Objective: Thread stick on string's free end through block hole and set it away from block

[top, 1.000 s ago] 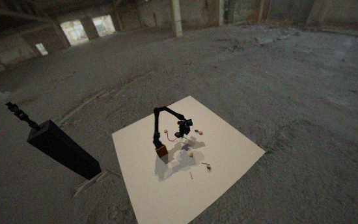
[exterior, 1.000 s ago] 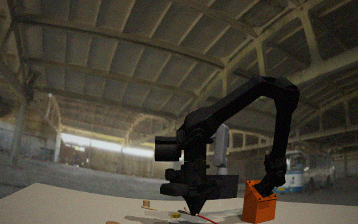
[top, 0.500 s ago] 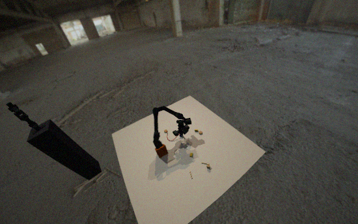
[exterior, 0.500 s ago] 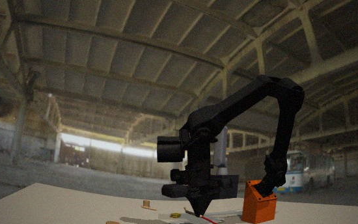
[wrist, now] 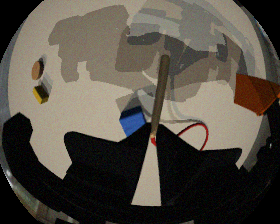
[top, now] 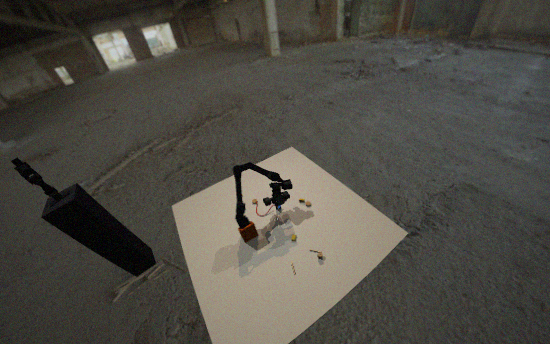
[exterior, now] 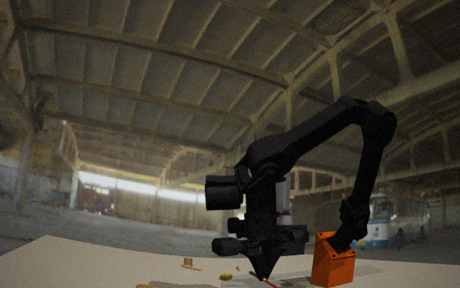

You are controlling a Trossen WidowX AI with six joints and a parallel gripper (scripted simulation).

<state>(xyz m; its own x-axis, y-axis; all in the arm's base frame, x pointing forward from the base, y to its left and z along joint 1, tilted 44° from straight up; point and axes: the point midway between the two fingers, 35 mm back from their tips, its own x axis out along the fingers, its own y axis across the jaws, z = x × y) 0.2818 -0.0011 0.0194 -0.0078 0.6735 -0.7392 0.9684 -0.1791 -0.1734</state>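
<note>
My gripper tip is 40 mm above the blue block, 20 mm short of it and 10 mm to the right of it. From my gripper tip the other things lie so: yellow block 250 mm to the right, 70 mm behind, 50 mm below; then small wooden block 450 mm to the right, 40 mm below, 40 mm behind.
</note>
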